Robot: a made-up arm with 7 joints.
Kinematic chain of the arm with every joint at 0, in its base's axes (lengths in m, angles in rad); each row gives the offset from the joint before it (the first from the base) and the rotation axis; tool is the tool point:
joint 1: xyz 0 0 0 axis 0 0.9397 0.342
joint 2: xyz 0 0 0 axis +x
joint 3: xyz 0 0 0 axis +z
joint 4: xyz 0.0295 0 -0.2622 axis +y
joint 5: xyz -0.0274 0 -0.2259 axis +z
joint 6: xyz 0 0 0 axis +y
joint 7: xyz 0 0 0 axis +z
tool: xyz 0 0 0
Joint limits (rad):
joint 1: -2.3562..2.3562
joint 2: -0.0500..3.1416
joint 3: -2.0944..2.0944
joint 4: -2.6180..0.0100
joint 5: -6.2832..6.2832
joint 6: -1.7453..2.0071
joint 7: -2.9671..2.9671
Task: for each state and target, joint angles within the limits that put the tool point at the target. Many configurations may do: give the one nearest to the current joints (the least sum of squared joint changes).
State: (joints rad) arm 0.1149 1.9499 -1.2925 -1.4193 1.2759 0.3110 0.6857
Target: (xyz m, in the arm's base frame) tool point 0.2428 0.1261 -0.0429
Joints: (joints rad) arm -0.5656 1.6448 -0.7994 -2.1850 1.2759 0.3110 0.6857
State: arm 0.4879 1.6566 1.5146 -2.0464 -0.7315 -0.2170 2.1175
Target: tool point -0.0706 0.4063 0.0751
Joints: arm 0.5048 1.0790 1.6894 -1.3343 -0.7315 -0.2170 2.1175
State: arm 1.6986 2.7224 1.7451 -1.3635 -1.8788 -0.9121 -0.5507
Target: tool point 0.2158 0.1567 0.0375
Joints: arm 1.7623 1.8601 1.6732 -2.2227 -1.8788 -0.9121 -0.5507
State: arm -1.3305 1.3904 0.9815 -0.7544 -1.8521 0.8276 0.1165
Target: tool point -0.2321 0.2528 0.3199
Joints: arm -1.1395 2.2997 0.9954 -0.8385 -1.8521 0.8276 0.1165
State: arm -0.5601 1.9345 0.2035 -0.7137 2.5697 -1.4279 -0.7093
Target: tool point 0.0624 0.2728 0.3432
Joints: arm -0.7900 2.0125 0.3772 -1.1322 2.5697 -1.4279 -0.7093
